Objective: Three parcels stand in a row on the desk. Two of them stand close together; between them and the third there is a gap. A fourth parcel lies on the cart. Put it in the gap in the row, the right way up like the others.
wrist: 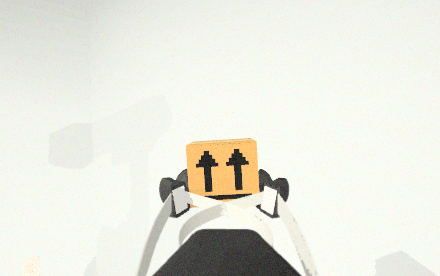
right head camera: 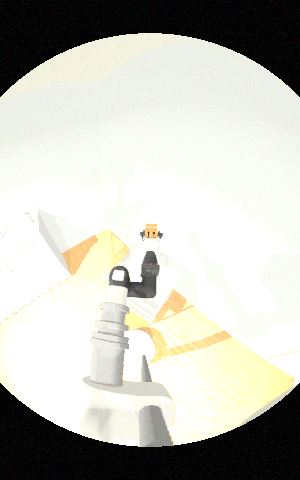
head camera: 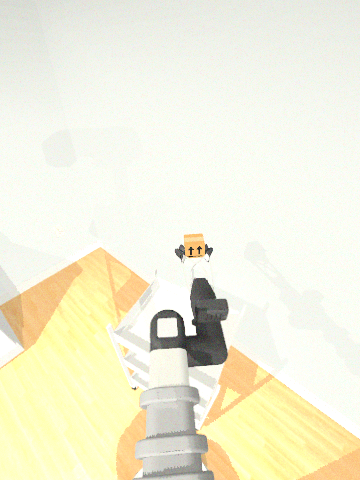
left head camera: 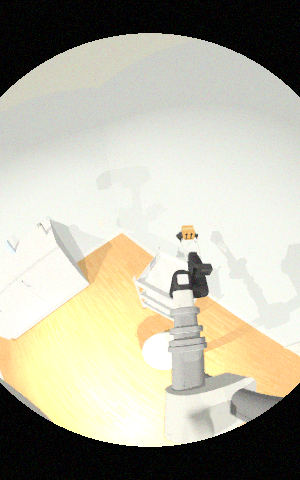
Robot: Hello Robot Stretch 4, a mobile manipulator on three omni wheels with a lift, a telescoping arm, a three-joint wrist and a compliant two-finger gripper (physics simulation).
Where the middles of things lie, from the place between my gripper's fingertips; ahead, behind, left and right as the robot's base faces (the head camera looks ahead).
Right now the orange parcel [wrist: 224, 170] is 20 mm behind my hand and 20 mm above it.
